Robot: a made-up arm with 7 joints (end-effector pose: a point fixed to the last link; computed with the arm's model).
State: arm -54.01 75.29 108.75 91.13 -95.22 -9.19 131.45
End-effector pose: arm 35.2 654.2 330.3 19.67 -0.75 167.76
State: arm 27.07 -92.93 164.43 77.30 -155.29 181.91 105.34
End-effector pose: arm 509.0 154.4 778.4 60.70 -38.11 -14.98
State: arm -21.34 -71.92 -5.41 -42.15 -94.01 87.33 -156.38
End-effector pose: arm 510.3 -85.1 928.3 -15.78 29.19 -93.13
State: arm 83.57 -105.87 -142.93 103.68 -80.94 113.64 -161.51
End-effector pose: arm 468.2 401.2 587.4 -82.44 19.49 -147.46
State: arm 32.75 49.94 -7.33 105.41 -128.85 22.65 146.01
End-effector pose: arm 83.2 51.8 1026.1 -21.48 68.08 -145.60
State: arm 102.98 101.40 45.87 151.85 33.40 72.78 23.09
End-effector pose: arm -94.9 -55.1 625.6 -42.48 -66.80 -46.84
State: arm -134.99 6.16 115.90 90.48 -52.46 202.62 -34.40
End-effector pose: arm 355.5 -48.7 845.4 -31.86 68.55 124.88
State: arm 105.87 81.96 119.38 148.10 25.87 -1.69 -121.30
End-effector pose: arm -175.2 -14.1 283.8 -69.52 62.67 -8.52
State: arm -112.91 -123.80 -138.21 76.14 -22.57 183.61 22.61
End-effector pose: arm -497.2 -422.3 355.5 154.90 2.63 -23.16
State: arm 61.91 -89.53 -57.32 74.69 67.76 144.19 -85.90
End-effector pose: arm 562.6 207.6 215.8 48.48 55.58 72.96
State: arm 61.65 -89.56 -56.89 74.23 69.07 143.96 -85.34
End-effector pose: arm 562.4 207.3 212.1 50.42 54.47 73.70
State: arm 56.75 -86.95 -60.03 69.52 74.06 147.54 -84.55
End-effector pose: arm 595.5 184.1 249.3 49.97 41.11 78.42
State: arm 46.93 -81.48 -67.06 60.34 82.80 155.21 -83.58
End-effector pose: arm 652.9 121.9 336.4 43.16 15.74 84.17
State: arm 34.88 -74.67 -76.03 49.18 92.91 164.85 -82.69
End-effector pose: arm 695.0 25.4 453.0 28.52 -11.51 86.18
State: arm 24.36 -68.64 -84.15 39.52 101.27 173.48 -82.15
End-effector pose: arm 700.8 -66.5 558.2 11.83 -30.48 84.68
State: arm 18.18 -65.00 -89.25 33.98 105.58 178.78 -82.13
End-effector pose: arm 689.7 -120.5 620.6 0.44 -38.93 82.47
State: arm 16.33 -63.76 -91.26 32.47 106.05 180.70 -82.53
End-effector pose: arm 682.5 -138.1 642.7 -4.19 -40.49 80.97
